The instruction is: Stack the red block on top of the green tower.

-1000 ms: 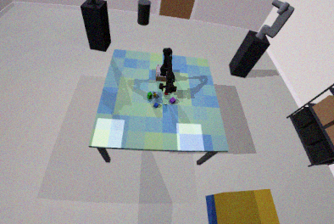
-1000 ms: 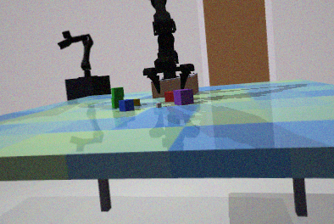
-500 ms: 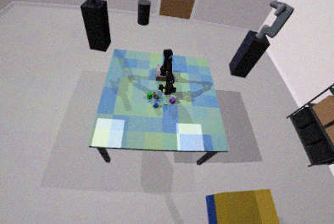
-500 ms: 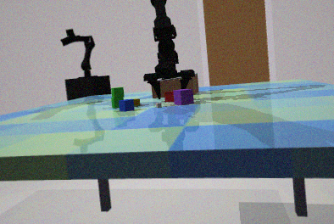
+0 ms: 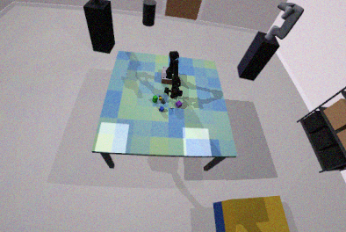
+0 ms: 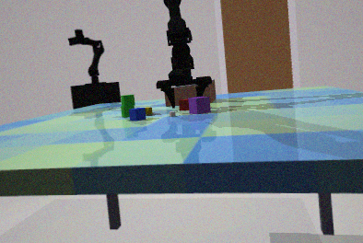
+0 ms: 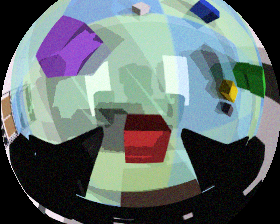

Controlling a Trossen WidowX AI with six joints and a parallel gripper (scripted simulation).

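The red block is 10 mm above my gripper tip. The rest, counted from my gripper tip: small yellow block (120 mm to the right, 60 mm ahead); then blue block (190 mm ahead, 90 mm to the right, 10 mm above); then purple block (100 mm ahead, 80 mm to the left, 20 mm above).
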